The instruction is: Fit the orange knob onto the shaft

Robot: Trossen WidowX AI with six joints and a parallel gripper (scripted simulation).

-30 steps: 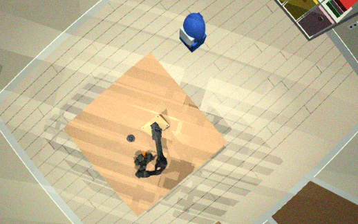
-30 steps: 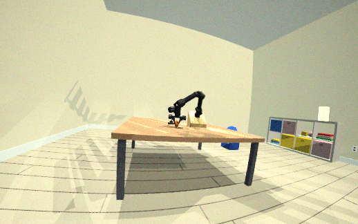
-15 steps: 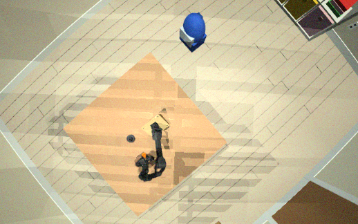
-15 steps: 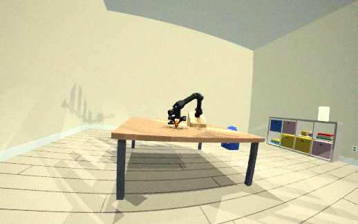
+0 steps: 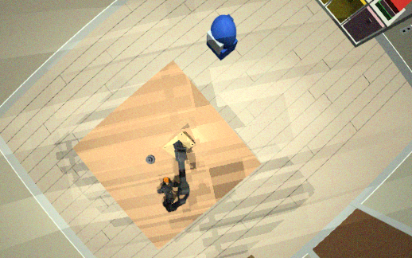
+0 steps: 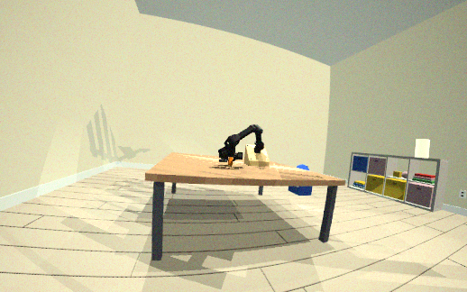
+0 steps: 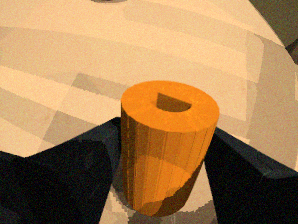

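My gripper tip is 23 cm to the left of the pedestal, 3 cm short of it and 1 cm above it. From my gripper tip the other things lie so: orange knob 1 cm to the left.
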